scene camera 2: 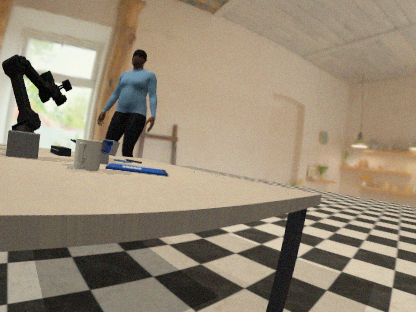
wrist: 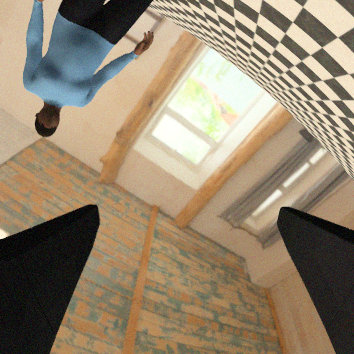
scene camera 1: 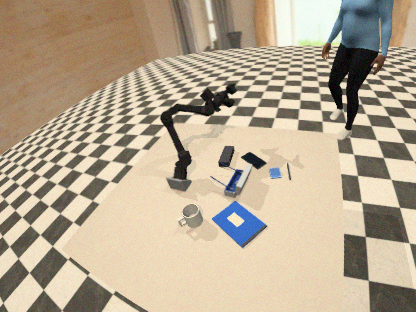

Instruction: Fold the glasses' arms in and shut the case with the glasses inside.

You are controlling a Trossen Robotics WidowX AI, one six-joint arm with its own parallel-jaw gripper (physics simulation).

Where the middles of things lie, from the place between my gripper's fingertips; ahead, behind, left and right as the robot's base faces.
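Labels:
There is the blue book (scene camera 1: 242,226), and my hand is far to the left of it, a good way short of it and far above it. A mug (scene camera 2: 87,156) is part of the scene too, and I find it well to the right of my hand and well below it.

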